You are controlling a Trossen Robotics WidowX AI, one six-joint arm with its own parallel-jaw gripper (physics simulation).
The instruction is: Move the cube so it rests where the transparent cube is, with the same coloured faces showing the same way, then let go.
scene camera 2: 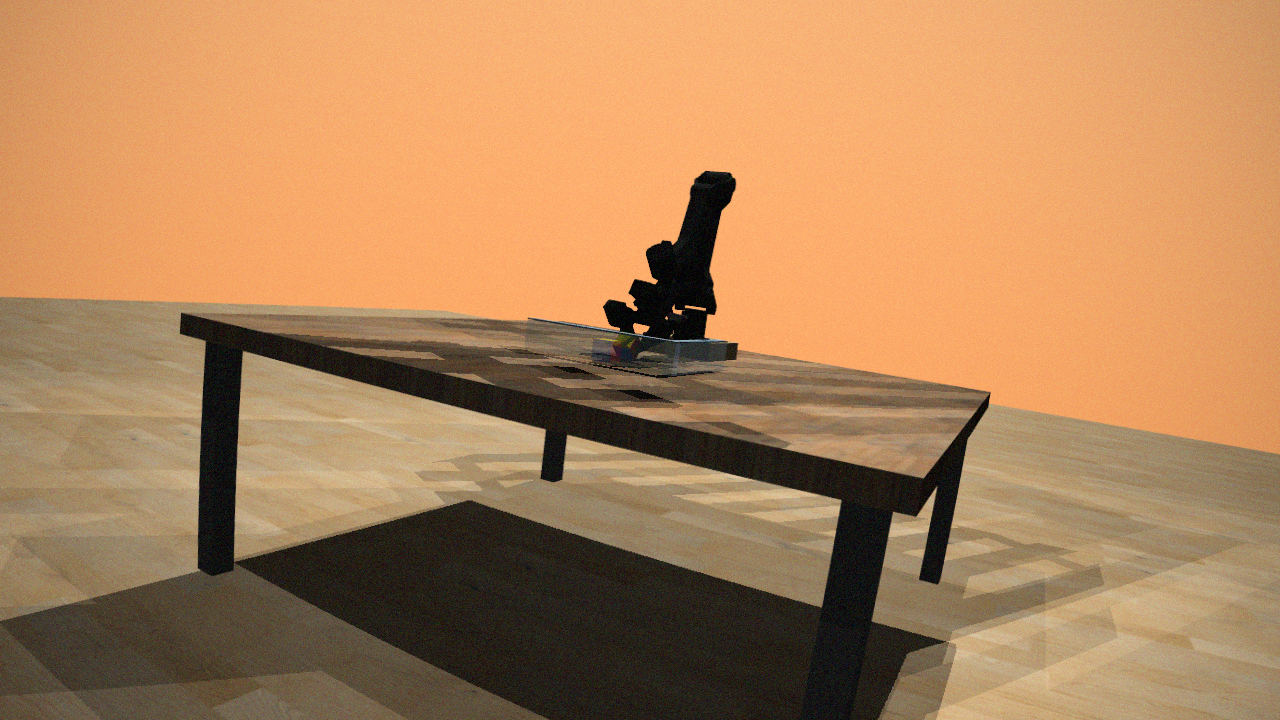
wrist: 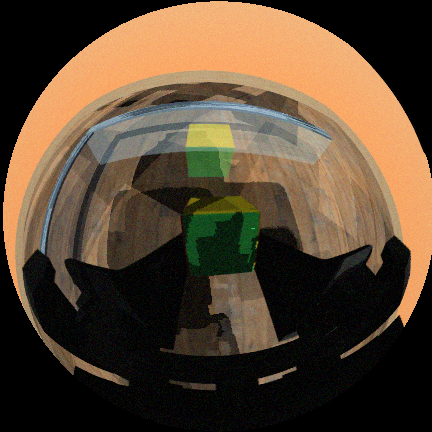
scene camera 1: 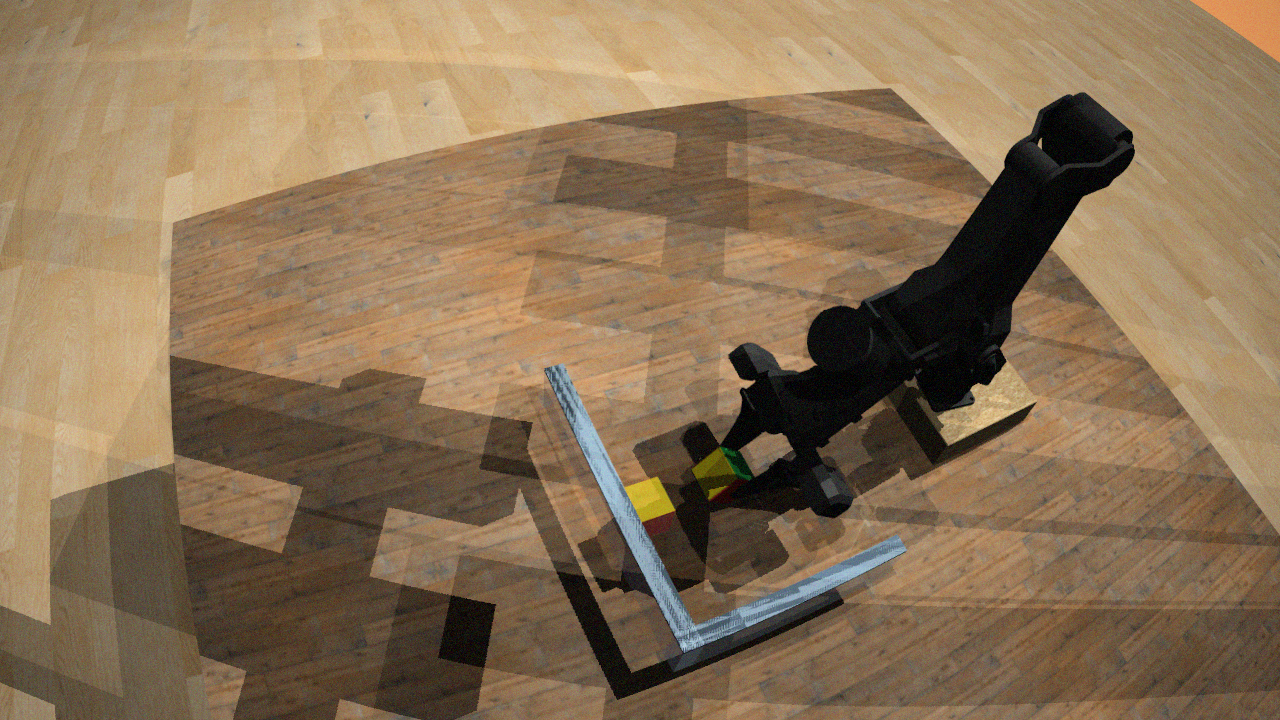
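Pixels of known places: gripper, between the fingertips: [wrist: 218,236] [scene camera 1: 723,478]; arm's base, origin of its link: [scene camera 2: 691,338] [scene camera 1: 943,386].
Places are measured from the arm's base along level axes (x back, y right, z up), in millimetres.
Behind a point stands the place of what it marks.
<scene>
The solid cube [scene camera 1: 716,474] @[x -302, y -49, z -1 mm] [wrist: 215,245] @[x -277, y -46, z 0 mm] is between my fingertips. Its yellow face is up and its green face is toward the wrist camera; a strip of red shows low on its near side in scene camera 1. My gripper [scene camera 1: 726,477] @[x -289, y -43, z -22 mm] [wrist: 218,236] @[x -289, y -43, z -22 mm] is shut on it. Whether the cube touches the table I cannot tell. The transparent cube [scene camera 1: 648,497] @[x -372, y -60, z -2 mm] [wrist: 210,150] @[x -355, y -58, z -6 mm] is a short way beyond it, apart from it, against the long wall, with yellow up, green toward the wrist camera and red on the near side in scene camera 1. In scene camera 2 the two cubes blur together behind the clear wall.
A clear wall with a light-blue top edge [scene camera 1: 595,447] @[x -411, y -9, z 18 mm] [wrist: 210,106] @[x -395, y -65, z 19 mm] runs right behind the transparent cube. A second such wall [scene camera 1: 805,582] @[x -264, y -188, z 18 mm] meets it at a corner. The arm's gold base block [scene camera 1: 993,419] @[x 47, y -59, z 0 mm] is at the right. Dark shadows cross the table [scene camera 2: 859,438] @[x -587, y -651, z -41 mm].
</scene>
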